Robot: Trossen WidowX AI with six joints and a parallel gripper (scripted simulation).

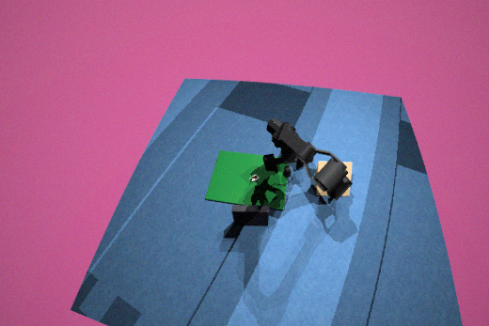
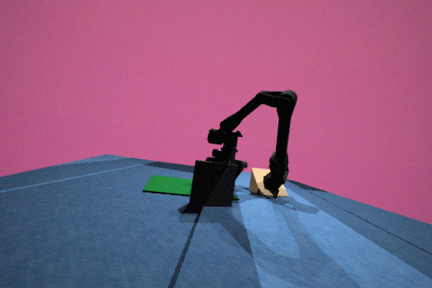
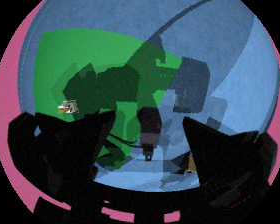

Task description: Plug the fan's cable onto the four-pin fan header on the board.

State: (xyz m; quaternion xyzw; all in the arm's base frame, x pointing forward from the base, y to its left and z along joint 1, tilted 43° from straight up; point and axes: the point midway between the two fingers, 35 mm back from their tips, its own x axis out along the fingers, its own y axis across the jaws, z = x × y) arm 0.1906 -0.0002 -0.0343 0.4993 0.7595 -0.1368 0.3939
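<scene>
The dark plug lies 1 cm to the left of my gripper tip and 1 cm above it. The rest, counted from my gripper tip: dark fan: 8 cm ahead, 24 cm to the left, 4 cm above; green board: 14 cm ahead, 6 cm to the left, 3 cm below; white four-pin header: 12 cm ahead, 6 cm to the left, 2 cm below.
</scene>
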